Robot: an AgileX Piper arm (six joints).
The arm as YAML. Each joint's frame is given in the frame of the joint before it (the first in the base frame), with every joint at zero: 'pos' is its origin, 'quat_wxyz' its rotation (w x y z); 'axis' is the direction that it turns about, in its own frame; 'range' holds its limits. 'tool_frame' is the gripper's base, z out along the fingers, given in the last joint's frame.
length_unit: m
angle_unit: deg
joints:
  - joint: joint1
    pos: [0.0, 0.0, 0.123]
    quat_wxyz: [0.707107, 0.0, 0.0, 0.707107]
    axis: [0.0, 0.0, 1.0]
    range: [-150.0, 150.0]
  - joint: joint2
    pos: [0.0, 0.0, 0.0]
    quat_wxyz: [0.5, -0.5, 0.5, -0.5]
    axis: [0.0, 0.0, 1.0]
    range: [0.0, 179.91]
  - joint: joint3
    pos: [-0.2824, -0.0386, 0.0]
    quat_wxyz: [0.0, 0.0, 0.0, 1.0]
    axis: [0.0, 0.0, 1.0]
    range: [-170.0, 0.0]
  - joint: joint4
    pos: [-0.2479, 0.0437, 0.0]
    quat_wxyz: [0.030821, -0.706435, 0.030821, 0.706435]
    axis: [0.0, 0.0, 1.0]
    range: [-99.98, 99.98]
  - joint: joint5
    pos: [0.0, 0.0, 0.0]
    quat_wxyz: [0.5, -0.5, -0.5, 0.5]
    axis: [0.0, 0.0, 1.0]
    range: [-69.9, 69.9]
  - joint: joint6
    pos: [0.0, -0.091, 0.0]
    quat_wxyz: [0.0, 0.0, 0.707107, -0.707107]
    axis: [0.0, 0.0, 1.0]
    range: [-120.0, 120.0]
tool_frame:
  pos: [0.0, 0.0, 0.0]
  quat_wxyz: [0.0, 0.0, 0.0, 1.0]
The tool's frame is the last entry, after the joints.
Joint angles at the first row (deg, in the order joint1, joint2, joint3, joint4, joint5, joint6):
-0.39, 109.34, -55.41, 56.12, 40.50, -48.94
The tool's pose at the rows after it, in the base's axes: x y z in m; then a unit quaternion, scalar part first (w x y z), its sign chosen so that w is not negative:
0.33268 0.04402 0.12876 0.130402 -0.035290 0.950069 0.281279
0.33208 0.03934 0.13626 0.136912 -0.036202 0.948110 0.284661
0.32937 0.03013 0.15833 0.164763 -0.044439 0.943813 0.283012
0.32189 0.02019 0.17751 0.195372 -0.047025 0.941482 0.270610
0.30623 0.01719 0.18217 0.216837 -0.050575 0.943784 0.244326
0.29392 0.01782 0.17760 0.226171 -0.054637 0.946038 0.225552
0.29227 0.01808 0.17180 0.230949 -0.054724 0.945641 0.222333
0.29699 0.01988 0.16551 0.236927 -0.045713 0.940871 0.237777
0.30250 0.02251 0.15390 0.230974 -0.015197 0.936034 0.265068
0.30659 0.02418 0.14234 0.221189 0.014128 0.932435 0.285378
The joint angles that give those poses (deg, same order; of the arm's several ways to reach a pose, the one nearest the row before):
-1.00, 109.42, -55.62, 56.12, 41.27, -48.94
-1.97, 108.22, -55.71, 55.83, 42.37, -49.06
-3.74, 104.35, -55.71, 55.02, 43.72, -49.55
-5.47, 100.01, -54.52, 54.21, 43.48, -50.07
-5.64, 95.94, -50.45, 53.73, 40.03, -51.46
-5.17, 93.89, -46.73, 54.43, 36.69, -53.64
-5.04, 94.26, -45.49, 56.62, 35.11, -56.31
-5.04, 96.06, -45.49, 61.85, 34.91, -60.28
-5.04, 99.03, -45.49, 68.27, 35.44, -62.91
-5.04, 101.78, -45.49, 73.00, 35.91, -64.28

